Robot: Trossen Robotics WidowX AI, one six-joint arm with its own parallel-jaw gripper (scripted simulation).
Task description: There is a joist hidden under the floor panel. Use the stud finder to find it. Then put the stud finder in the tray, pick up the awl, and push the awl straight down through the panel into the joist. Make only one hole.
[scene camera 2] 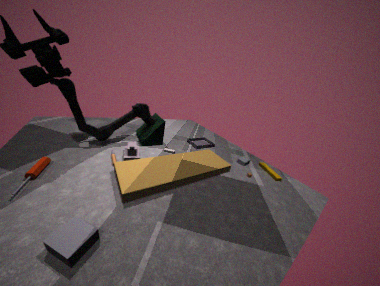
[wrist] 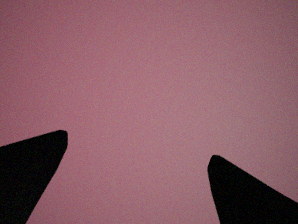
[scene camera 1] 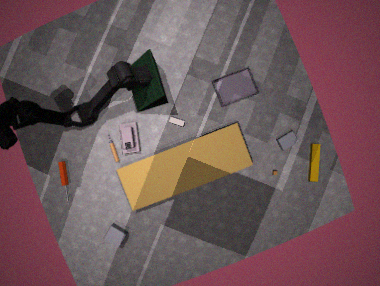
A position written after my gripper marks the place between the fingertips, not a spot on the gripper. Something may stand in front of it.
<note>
My gripper (wrist: pixel 139 151) is open, holding nothing. Also in view: a tray (scene camera 1: pixel 239 85).
</note>
